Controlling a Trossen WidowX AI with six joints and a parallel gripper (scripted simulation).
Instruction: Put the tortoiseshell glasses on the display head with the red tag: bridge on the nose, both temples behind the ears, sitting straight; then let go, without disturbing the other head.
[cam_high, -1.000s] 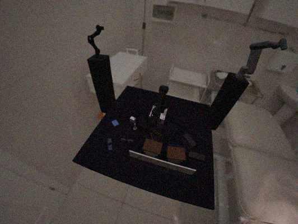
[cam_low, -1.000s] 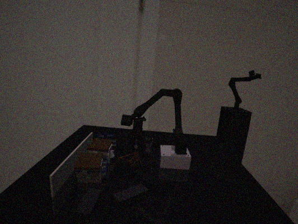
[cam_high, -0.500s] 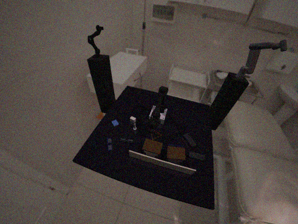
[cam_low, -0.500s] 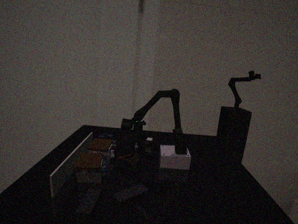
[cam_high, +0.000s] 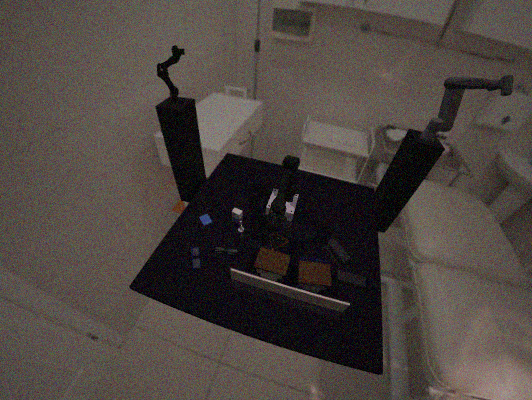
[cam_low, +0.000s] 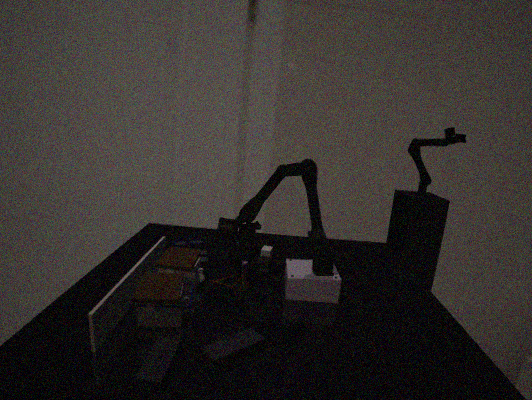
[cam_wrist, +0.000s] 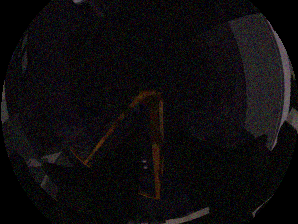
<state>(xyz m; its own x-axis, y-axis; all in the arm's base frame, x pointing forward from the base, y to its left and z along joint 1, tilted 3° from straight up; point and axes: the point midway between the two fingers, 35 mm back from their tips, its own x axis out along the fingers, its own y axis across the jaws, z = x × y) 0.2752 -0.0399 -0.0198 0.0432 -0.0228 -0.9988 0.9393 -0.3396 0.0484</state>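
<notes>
The small white object lies 9 cm behind my gripper tip, 27 cm to the right of it and 1 cm above it. Round my gripper tip: white board 35 cm ahead, 13 cm to the left, 4 cm above; then blue block 1 cm behind, 45 cm to the right, 2 cm below.
</notes>
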